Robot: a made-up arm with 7 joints.
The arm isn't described. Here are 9 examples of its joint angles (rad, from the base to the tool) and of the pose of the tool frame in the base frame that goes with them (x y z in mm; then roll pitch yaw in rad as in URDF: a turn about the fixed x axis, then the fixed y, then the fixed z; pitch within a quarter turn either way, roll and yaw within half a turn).
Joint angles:
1: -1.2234 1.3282 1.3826 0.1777 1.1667 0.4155 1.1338
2: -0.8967 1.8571 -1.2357 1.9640 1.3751 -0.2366 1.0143
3: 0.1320 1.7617 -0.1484 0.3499 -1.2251 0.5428 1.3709
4: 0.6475 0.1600 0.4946 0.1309 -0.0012 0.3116 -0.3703
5: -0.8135 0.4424 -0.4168 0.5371 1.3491 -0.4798 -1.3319
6: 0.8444 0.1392 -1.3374 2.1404 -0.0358 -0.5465 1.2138
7: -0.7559 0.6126 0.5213 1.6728 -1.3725 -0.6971 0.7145
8: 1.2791 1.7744 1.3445 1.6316 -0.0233 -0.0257 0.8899
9: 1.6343 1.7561 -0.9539 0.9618 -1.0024 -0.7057 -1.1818
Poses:
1: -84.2 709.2 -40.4 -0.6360 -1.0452 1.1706
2: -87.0 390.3 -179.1 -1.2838 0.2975 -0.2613
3: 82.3 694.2 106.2 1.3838 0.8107 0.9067
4: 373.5 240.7 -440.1 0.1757 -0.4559 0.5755
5: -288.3 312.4 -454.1 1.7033 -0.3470 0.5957
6: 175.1 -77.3 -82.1 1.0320 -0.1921 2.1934
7: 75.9 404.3 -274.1 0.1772 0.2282 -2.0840
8: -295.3 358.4 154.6 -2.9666 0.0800 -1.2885
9: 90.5 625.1 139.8 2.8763 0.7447 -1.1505
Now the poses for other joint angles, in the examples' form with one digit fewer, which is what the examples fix.
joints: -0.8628 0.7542 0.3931 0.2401 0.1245 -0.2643 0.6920
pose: -268 546 -311 0.164 0.149 -0.007
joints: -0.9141 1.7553 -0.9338 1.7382 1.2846 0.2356 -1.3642
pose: -35 427 -236 1.221 0.491 -0.444
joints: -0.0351 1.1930 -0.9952 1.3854 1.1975 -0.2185 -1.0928
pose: 139 378 -354 1.056 -0.767 -0.188
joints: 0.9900 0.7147 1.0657 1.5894 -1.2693 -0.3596 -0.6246
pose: 130 514 78 -2.751 -0.362 -0.914
